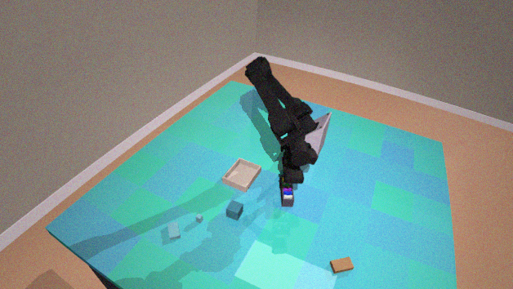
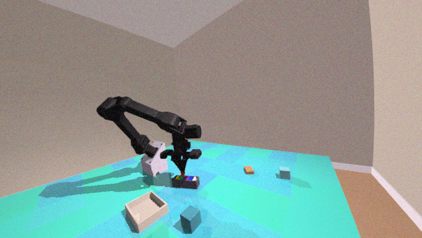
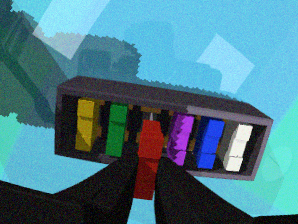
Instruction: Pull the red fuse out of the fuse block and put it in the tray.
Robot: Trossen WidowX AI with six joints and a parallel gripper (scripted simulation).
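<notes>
Right now the green fuse is 5 cm below my gripper tip, 2 cm behind it and 1 cm to the right of it. Round my gripper tip: beige tray (18 cm to the right, 7 cm below); then red fuse (1 cm below); then purple fuse (5 cm below, 2 cm ahead, 1 cm to the left).
</notes>
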